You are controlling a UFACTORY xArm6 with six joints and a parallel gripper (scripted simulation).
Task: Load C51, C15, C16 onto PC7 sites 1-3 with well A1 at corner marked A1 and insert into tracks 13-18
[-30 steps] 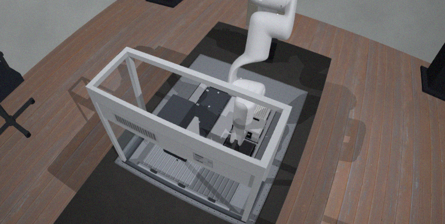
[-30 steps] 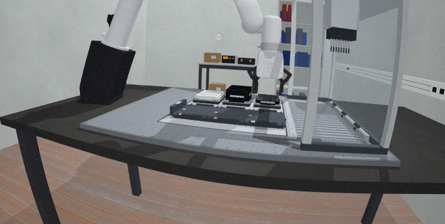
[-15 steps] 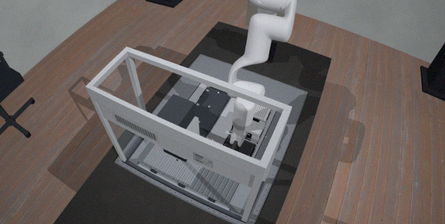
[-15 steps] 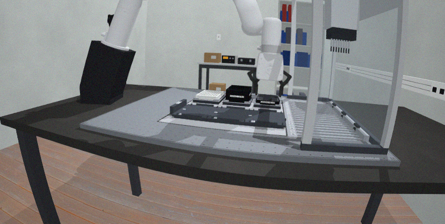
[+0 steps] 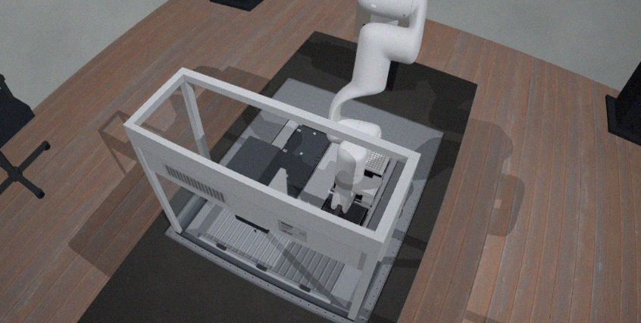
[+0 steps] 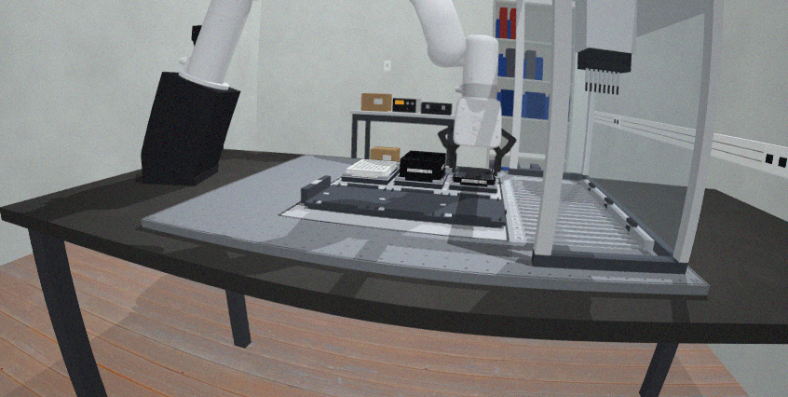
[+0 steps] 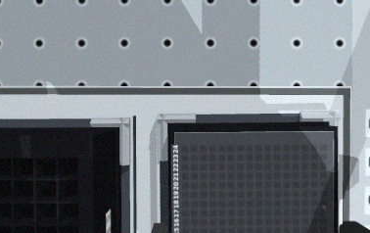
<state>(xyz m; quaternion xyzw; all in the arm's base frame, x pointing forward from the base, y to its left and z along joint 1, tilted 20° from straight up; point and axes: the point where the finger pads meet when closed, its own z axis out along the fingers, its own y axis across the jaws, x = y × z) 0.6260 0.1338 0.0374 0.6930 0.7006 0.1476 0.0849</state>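
Right now the nest S3 is 30 mm below my hand. Round my hand: apron: 110 mm behind, 130 mm to the right, 30 mm below; then white 96-well plate C15: 220 mm behind, 10 mm to the right, 10 mm below; then nest S1: 220 mm behind, 10 mm to the right, 30 mm below.
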